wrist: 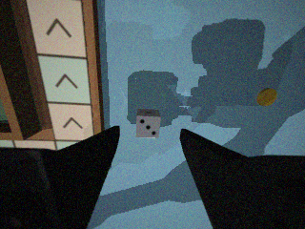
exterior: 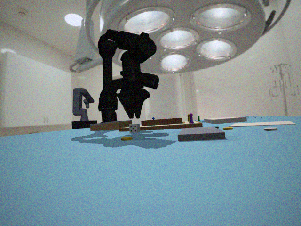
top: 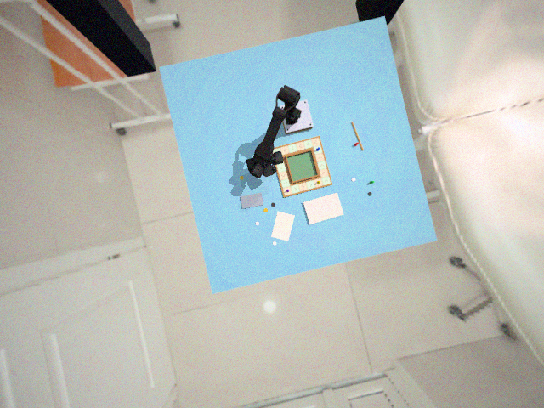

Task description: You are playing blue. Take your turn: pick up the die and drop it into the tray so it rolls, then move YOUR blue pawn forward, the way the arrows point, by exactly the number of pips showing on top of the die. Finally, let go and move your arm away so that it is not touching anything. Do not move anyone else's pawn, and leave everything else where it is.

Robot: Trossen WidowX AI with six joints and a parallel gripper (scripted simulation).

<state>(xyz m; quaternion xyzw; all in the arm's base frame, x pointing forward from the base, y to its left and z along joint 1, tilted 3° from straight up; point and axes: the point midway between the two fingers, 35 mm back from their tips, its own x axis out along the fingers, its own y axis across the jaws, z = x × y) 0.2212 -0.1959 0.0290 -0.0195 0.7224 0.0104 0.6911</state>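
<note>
Right now my gripper tip is 30 mm above the white die. Also, from my gripper tip: purple pawn (170 mm ahead, 90 mm to the left, 20 mm below); then grey block (180 mm ahead, 110 mm to the right, 40 mm below); then green tray (50 mm ahead, 200 mm to the left, 40 mm below).
</note>
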